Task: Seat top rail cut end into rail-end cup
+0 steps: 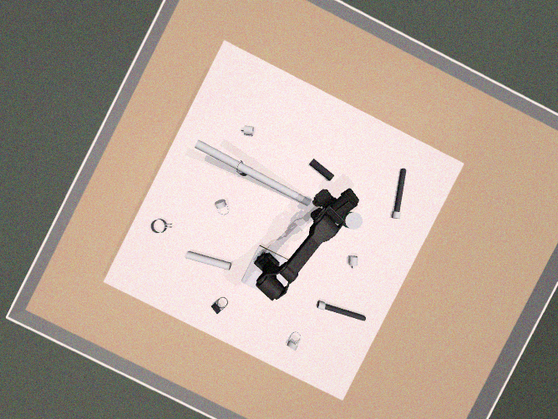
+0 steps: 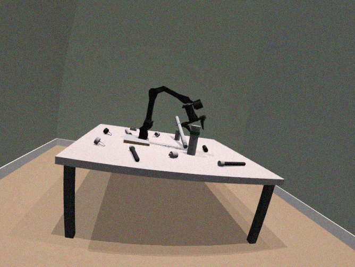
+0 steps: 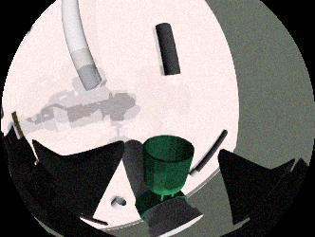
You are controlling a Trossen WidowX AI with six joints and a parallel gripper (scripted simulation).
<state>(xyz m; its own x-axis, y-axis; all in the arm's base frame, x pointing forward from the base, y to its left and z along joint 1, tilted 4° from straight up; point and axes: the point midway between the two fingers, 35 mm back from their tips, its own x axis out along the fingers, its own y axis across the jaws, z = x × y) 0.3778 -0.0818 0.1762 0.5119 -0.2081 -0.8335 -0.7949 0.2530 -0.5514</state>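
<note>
Right now the green rail-end cup is 1 cm behind my gripper tip and 2 cm to the right of it. Also, from my gripper tip: short grey pipe (55 cm behind, 32 cm to the left, 14 cm below); short dark cylinder (11 cm ahead, 12 cm to the left, 14 cm below).
</note>
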